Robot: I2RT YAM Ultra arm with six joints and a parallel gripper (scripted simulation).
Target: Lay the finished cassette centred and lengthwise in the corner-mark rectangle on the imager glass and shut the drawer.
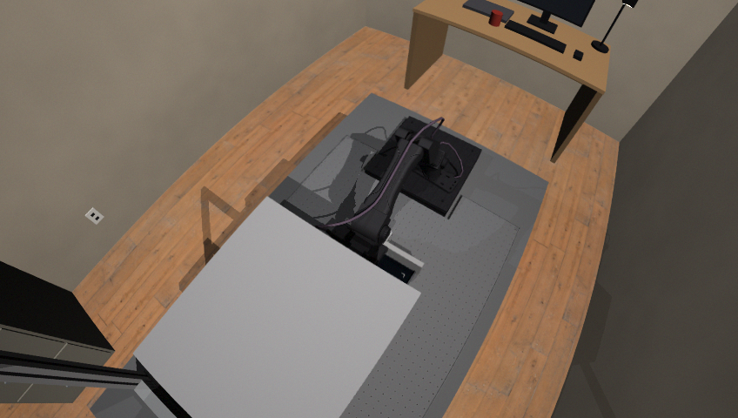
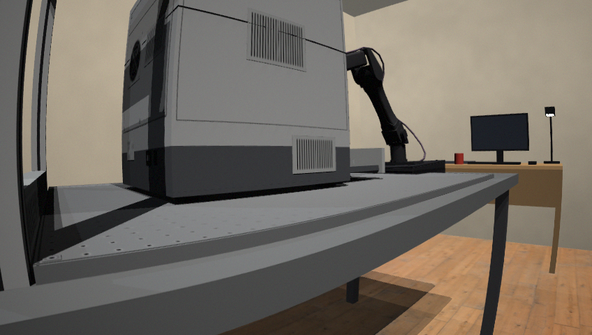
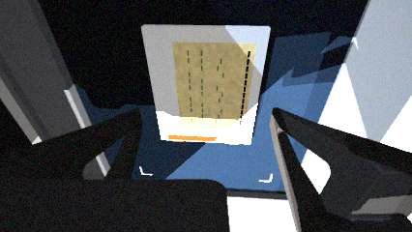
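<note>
Right now my hand is 2 cm above the drawer and 1 cm short of it. The rest, counted from my hand: finished cassette 4 cm below.
</note>
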